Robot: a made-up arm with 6 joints.
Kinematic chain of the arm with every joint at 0, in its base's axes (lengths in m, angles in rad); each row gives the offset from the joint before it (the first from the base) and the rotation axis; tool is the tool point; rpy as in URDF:
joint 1: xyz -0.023 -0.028 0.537 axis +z
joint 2: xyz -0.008 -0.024 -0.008 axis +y
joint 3: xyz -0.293 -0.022 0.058 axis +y
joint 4: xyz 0.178 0.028 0.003 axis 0.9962 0 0.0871
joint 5: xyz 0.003 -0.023 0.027 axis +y
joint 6: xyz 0.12 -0.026 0.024 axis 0.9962 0 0.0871
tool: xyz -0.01 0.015 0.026 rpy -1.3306 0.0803 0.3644
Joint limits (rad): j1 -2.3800..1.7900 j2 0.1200..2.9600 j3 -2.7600..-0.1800 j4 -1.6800..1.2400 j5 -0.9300..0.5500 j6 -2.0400..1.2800
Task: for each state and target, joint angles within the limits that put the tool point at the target. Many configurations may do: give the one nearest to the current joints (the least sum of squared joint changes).
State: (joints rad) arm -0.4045 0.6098 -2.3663 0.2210 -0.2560 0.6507
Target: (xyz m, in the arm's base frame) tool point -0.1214 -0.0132 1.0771
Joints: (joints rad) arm -0.7286 0.8566 -1.7965 -0.1261 -0.2159 0.5010
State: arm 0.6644 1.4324 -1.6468 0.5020 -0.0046 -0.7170
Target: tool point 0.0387 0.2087 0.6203
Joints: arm 1.4240 1.5120 -0.7688 0.5990 0.5185 -0.8582
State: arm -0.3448 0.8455 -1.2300 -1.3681 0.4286 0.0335
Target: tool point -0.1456 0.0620 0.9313
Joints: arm -0.5363 0.2390 -1.2007 -1.4309 0.2493 0.0310
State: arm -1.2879 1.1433 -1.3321 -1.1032 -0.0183 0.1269
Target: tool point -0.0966 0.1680 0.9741
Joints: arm -1.0850 0.3319 -1.4312 -1.0485 -0.0381 0.1278
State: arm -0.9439 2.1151 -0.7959 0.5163 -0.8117 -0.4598
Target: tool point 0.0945 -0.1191 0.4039
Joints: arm -0.2861 2.4354 -0.1800 0.2109 -0.2255 -0.6674
